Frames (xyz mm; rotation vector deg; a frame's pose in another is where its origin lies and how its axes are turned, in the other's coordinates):
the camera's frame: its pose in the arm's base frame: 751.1 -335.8 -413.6 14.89 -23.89 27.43
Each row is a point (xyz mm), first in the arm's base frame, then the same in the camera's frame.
Working: the arm's base frame: its pose in the camera's frame: -290.6 718.6 497.1 -14.89 23.89 -27.43

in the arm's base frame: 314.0 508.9 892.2
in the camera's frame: 557.9 1128.3 1012.7
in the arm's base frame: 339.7 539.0 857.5
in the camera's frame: 574.9 1136.4 963.5
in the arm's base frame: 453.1 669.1 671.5
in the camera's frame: 634.3 1165.1 718.5
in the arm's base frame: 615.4 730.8 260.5
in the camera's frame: 606.4 1078.6 281.7
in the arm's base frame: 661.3 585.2 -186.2
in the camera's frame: 387.9 866.8 -79.2
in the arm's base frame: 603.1 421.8 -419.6
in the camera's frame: 173.5 721.8 -211.7
